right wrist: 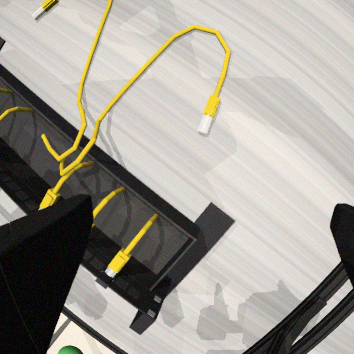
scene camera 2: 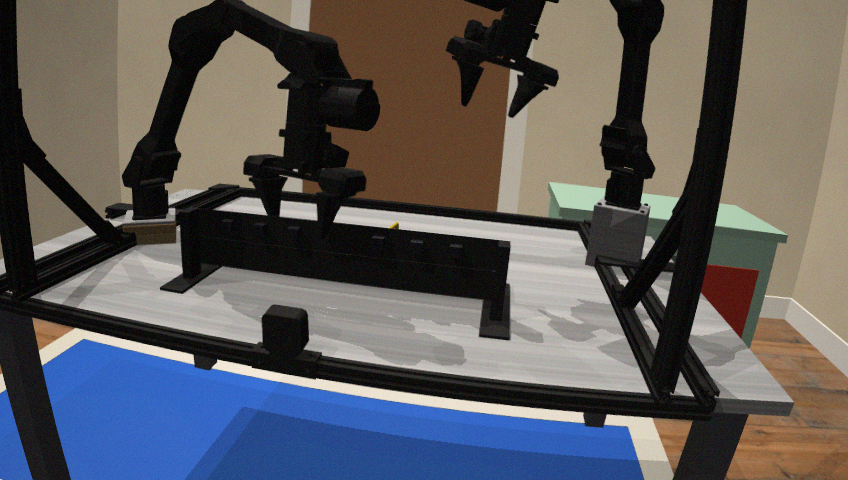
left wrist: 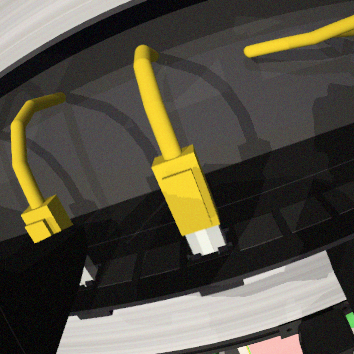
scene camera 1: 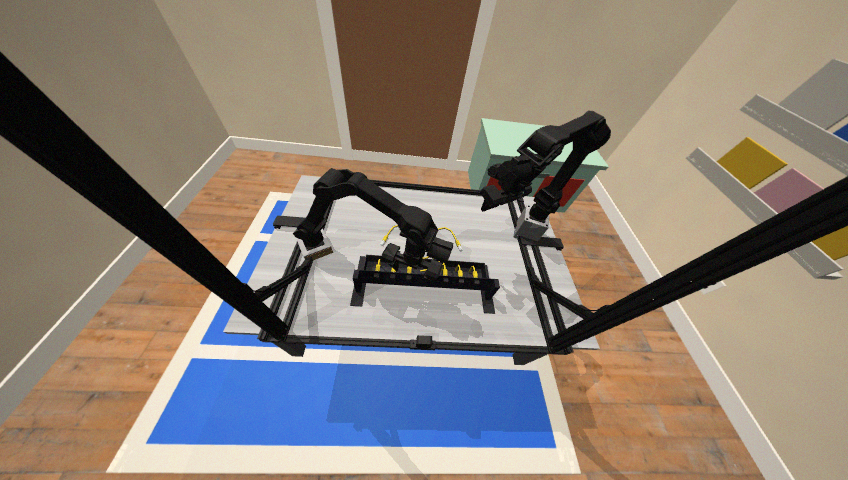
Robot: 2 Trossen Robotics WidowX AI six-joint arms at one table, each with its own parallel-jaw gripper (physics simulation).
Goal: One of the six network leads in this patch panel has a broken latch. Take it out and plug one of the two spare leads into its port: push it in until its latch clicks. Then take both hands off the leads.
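Where they show: left gripper, between the fingertips: [scene camera 2: 297, 231] [left wrist: 209, 236] [scene camera 1: 409, 275]; right gripper, between the fingertips: [right wrist: 219, 212] [scene camera 2: 487, 111] [scene camera 1: 491, 207]; left arm's base, origin of its link: [scene camera 2: 149, 215] [scene camera 1: 313, 241]; right arm's base, origin of its link: [scene camera 2: 623, 204] [scene camera 1: 537, 215].
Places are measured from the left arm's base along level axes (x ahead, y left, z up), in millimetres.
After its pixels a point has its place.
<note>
The black patch panel [scene camera 1: 428, 282] {z 11, x 288, y -358 mm} [scene camera 2: 357, 255] {z 20, x 308, y -370 mm} [left wrist: 150, 287] {z 60, x 213, y -307 mm} holds several short yellow leads. My left gripper [scene camera 1: 413, 267] {z 44, x 233, y -317 mm} [scene camera 2: 299, 226] {z 44, x 233, y -317 mm} is open and low over the panel's top, near its middle. In the left wrist view one lead [left wrist: 185, 195] {z 51, x 243, y -298 mm} sits in its port with its clear plug showing, and another lead [left wrist: 47, 220] {z 47, x 204, y -267 mm} is at the left; no lead is gripped. I cannot tell which latch is broken. Two spare leads lie behind the panel, the left spare [scene camera 1: 383, 240] {z -32, x 244, y -93 mm} and the right spare [scene camera 1: 458, 245] {z -36, x 511, y -255 mm} [right wrist: 211, 107] {z -31, x 518, y -247 mm}. My right gripper [scene camera 1: 486, 202] {z 227, x 537, y -306 mm} [scene camera 2: 488, 110] {z 227, x 537, y -306 mm} is open, high and away from the leads.
The panel's foot [scene camera 2: 495, 324] {z -40, x 456, y -515 mm} [right wrist: 212, 220] {z -40, x 532, y -389 mm} stands on the pale table [scene camera 1: 333, 315] {z -44, x -33, y -288 mm}. A black frame surrounds the table, with a small camera block [scene camera 1: 424, 342] {z 10, x 171, y -520 mm} [scene camera 2: 285, 330] {z -7, x 174, y -527 mm} at its front rail. A green cabinet [scene camera 1: 499, 139] stands beyond the right arm.
</note>
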